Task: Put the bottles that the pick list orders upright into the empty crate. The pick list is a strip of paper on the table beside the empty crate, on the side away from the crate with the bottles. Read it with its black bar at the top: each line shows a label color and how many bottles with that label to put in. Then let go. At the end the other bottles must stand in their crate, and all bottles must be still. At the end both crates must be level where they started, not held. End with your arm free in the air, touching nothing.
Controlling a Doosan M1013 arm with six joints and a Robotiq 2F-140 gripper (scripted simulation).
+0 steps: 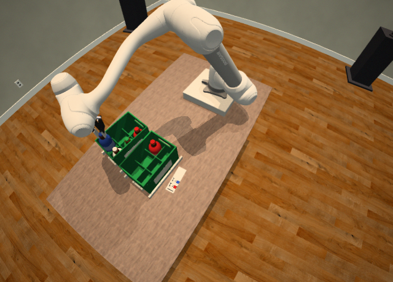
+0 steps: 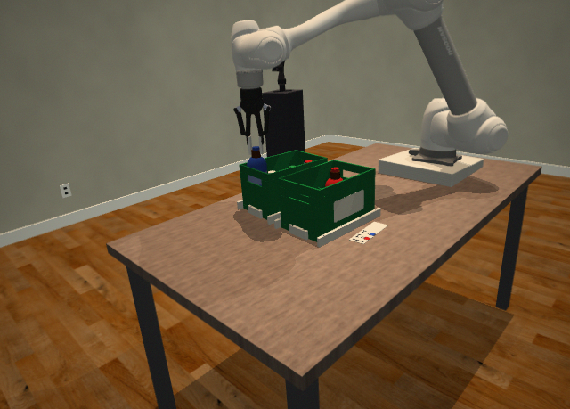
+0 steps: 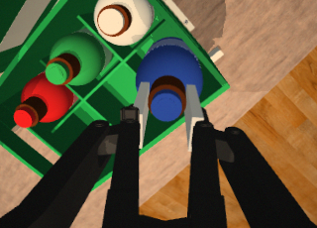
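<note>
Right now my hand is 8 cm above the blue-label bottle. From my hand the other things lie so: white-label bottle (16 cm below, 8 cm to the left, 2 cm ahead); pick list (44 cm to the left, 24 cm below); green-label bottle (16 cm below, 11 cm to the left, 6 cm behind).
</note>
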